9 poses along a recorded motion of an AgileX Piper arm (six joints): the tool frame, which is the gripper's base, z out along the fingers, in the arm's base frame.
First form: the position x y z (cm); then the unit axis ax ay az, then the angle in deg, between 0 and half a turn.
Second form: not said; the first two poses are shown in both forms.
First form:
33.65 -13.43 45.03 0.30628 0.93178 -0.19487 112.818
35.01 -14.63 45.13 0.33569 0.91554 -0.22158 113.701
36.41 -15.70 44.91 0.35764 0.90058 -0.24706 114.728
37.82 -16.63 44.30 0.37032 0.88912 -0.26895 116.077
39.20 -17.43 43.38 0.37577 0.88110 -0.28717 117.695
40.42 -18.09 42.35 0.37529 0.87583 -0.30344 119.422
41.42 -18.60 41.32 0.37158 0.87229 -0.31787 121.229
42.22 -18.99 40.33 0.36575 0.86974 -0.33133 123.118
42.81 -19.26 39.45 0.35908 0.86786 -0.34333 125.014
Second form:
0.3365 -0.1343 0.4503 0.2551 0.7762 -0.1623 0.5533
0.3501 -0.1463 0.4513 0.2811 0.7665 -0.1855 0.5468
0.3641 -0.1570 0.4491 0.3012 0.7584 -0.2081 0.5393
0.3782 -0.1663 0.4430 0.3142 0.7543 -0.2282 0.5293
0.3920 -0.1743 0.4338 0.3216 0.7540 -0.2458 0.5173
0.4042 -0.1809 0.4235 0.3241 0.7563 -0.2620 0.5044
0.4142 -0.1860 0.4132 0.3238 0.7601 -0.2770 0.4907
0.4222 -0.1899 0.4033 0.3216 0.7648 -0.2913 0.4763
0.4281 -0.1926 0.3945 0.3185 0.7699 -0.3046 0.4616

